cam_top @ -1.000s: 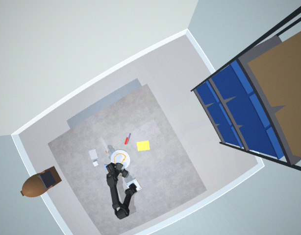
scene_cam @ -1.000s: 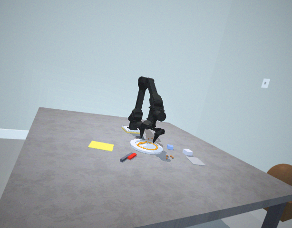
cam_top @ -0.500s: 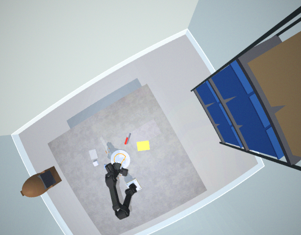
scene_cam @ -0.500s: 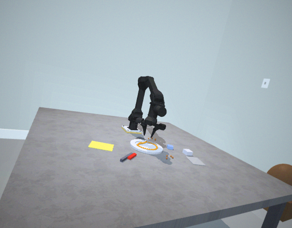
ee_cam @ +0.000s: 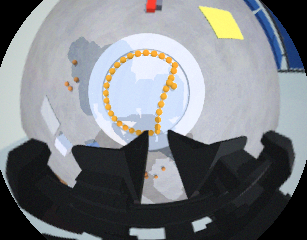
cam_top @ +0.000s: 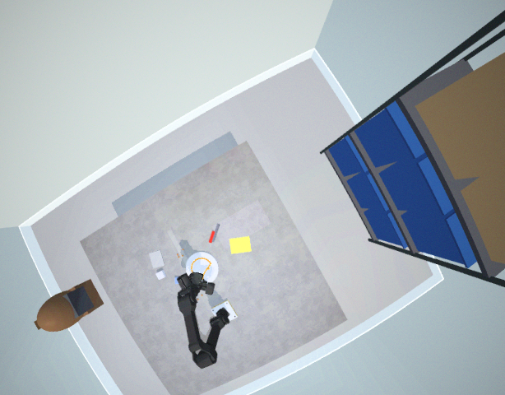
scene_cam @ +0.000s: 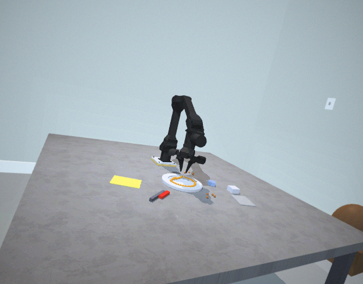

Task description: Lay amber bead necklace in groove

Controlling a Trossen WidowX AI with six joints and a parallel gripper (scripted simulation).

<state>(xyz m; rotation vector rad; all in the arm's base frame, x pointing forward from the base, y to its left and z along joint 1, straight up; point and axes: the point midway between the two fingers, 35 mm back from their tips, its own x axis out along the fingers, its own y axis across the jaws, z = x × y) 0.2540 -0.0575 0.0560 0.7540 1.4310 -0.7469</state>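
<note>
The round white bead board is 40 mm ahead of my gripper tip, 30 mm to the right of it and 30 mm below it. From my gripper tip the other things lie so: white block 180 mm ahead, 200 mm to the left, 30 mm below; blue block 80 mm ahead, 140 mm to the left, 30 mm below; grey tool 150 mm ahead, 220 mm to the right, 30 mm below.
</note>
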